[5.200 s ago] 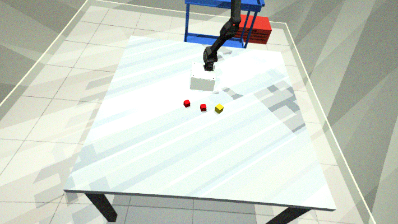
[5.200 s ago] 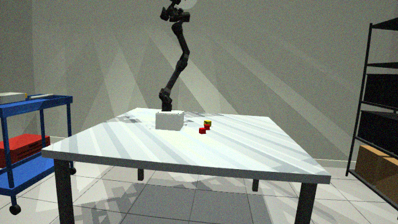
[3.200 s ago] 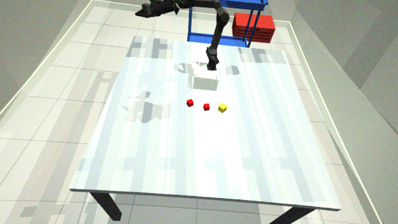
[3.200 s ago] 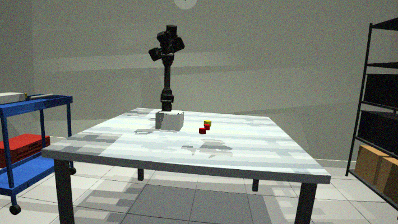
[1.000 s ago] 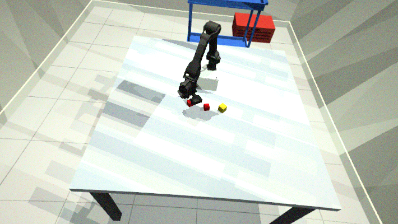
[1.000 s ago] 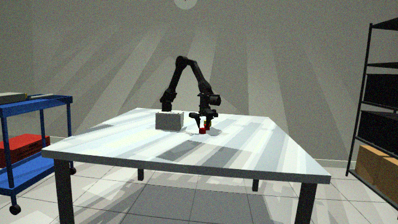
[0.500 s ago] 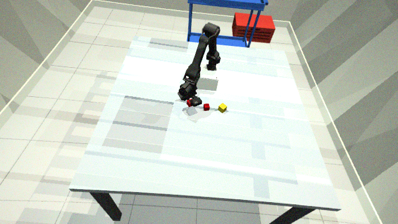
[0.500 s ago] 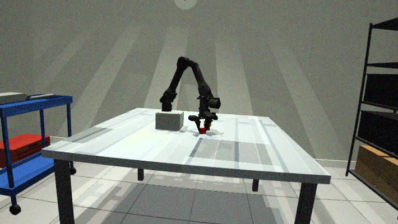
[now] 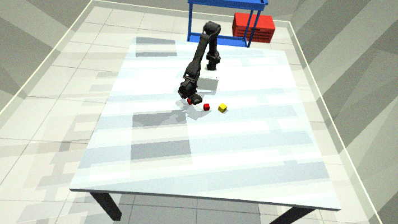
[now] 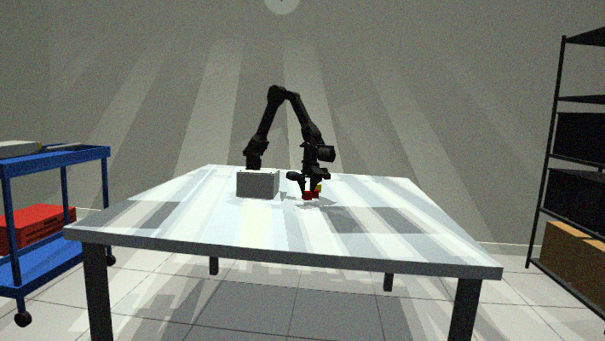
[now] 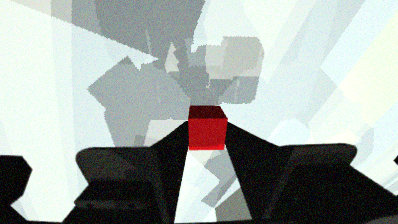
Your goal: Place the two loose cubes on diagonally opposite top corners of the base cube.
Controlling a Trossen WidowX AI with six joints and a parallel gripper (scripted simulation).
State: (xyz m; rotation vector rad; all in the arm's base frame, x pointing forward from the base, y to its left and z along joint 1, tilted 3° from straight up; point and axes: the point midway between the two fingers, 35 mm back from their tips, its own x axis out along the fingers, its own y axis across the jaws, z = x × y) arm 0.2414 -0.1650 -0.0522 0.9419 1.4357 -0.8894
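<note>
Right now my gripper tip is 60 mm short of the yellow cube, 200 mm to the right of it and 10 mm above it.
</note>
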